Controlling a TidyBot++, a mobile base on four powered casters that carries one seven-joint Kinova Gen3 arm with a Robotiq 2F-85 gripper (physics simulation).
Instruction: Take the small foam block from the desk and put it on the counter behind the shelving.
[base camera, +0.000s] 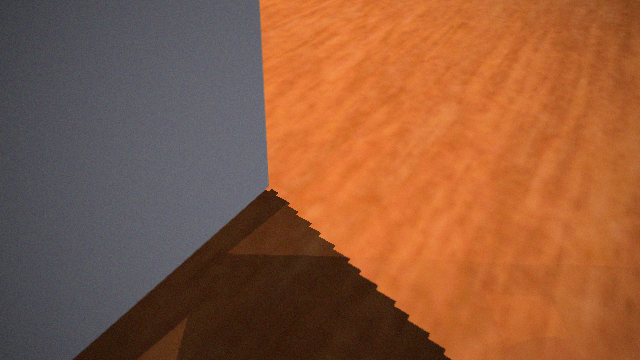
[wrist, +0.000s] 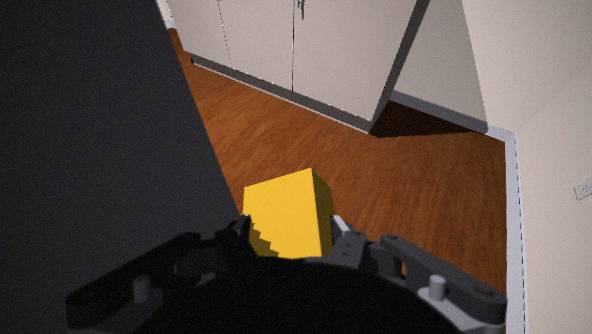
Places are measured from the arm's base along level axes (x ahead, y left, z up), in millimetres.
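Pixels of known places: gripper, fingertip midpoint: (wrist: 290, 227).
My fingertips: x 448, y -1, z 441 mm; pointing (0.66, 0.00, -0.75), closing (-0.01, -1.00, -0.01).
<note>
Behind a point stands the place of what it marks.
A yellow foam block (wrist: 282, 215) @(x 448, y 5, z 463 mm) sits between the two fingertips in the lower middle of the wrist view, above the wooden floor. My gripper (wrist: 290, 227) @(x 448, y -1, z 441 mm) is shut on it, with a finger on each side. The block's lower part is hidden by the gripper body. A pale cabinet with door fronts (wrist: 330, 60) @(x 1616, y -240, z 47 mm) stands across the floor at the top of the wrist view; its top does not show, so I cannot see a counter surface. The desk does not show in either view.
A tall dark panel (wrist: 90, 110) @(x 436, y 60, z 559 mm) fills the left of the wrist view, close by. A grey-blue panel (base camera: 130, 130) @(x 339, y 125, z -221 mm) fills the left of the base view and casts a shadow on the wooden floor (base camera: 450, 150) @(x 554, y -222, z -396 mm). A pale wall (wrist: 555, 125) @(x 1207, y -1451, z -62 mm) with a white baseboard runs along the right.
</note>
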